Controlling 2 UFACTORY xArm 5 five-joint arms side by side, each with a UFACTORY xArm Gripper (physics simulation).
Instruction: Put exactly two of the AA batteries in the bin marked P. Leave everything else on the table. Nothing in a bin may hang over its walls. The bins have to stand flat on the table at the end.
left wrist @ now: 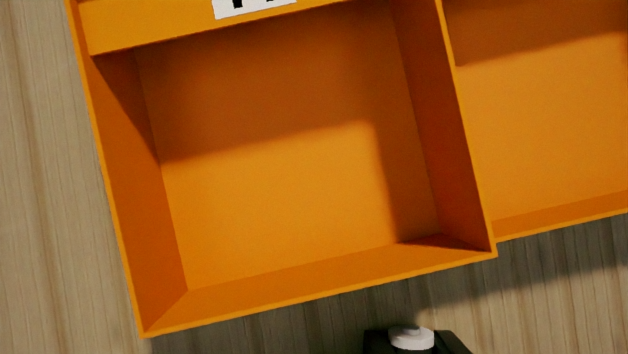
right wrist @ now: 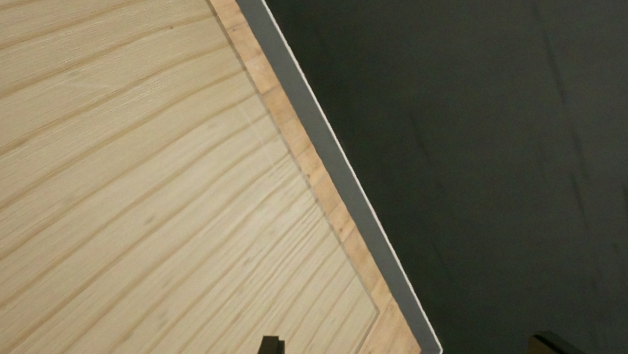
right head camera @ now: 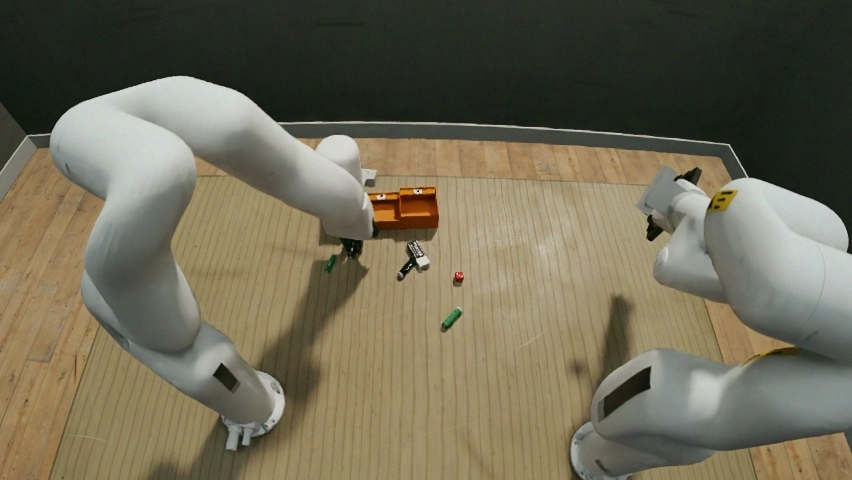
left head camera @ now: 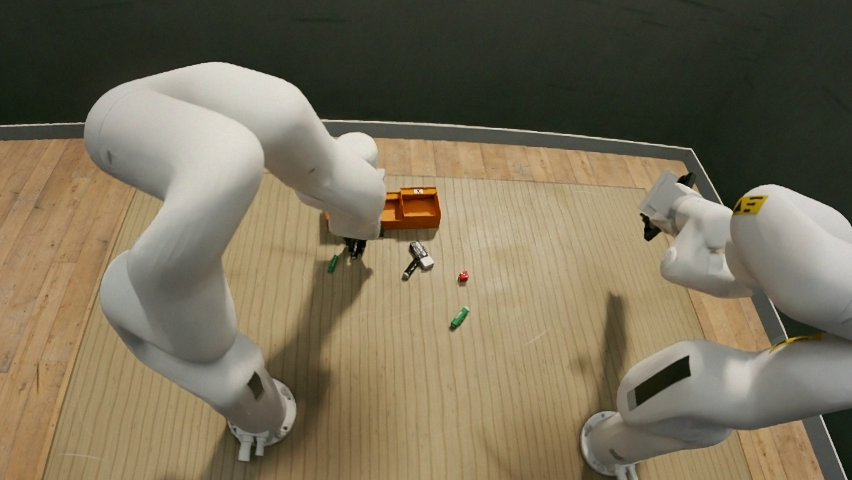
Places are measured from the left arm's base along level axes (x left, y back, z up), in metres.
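Pixels of known places: left gripper, fingertip midpoint: (right head camera: 354, 247) (left head camera: 356, 247); left arm's base at its link origin: (right head camera: 253, 404) (left head camera: 261, 411); right arm's base at its link origin: (right head camera: 601, 453) (left head camera: 609, 443).
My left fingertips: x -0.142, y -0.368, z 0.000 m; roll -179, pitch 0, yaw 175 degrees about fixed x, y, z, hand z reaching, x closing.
Note:
Ahead of a thing's pixels: the offset from my left fingertips to its top centre. "pt": to the spot under its first point.
My left gripper (left head camera: 355, 250) (right head camera: 351, 249) (left wrist: 415, 346) is shut on a black AA battery @[pt dy -0.017, dx +0.000, dz +0.013 m] (left wrist: 411, 338), whose pale end shows between the fingers in front of the M bin @[pt dy -0.041, dx +0.028, dz +0.019 m] (left wrist: 310, 270). The P bin (left head camera: 393, 223) (right head camera: 387, 222) (left wrist: 545, 125) is right of the M bin; its visible part is empty. Another black battery @[dy +0.047, dx -0.120, dz +0.014 m] (left head camera: 410, 270) (right head camera: 406, 269) lies against the eraser @[dy +0.011, dx -0.143, dz +0.013 m] (left head camera: 420, 255) (right head camera: 417, 254). A green battery @[dy +0.155, dx -0.221, dz +0.014 m] (left head camera: 459, 317) (right head camera: 451, 318) lies nearer the arm bases. A smaller green battery @[dy +0.049, dx +0.044, dz +0.010 m] (left head camera: 333, 263) (right head camera: 330, 263) lies left of my left gripper. My right gripper (left head camera: 668, 203) (right head camera: 672, 202) (right wrist: 412, 345) is open, far right.
A third orange bin (left head camera: 420, 206) (right head camera: 419, 206) adjoins the P bin on the right; its label is too small to read. A red die @[dy +0.061, dx -0.232, dz +0.016 m] (left head camera: 463, 276) (right head camera: 458, 276) lies right of the eraser. My left arm hides much of the M bin in both head views.

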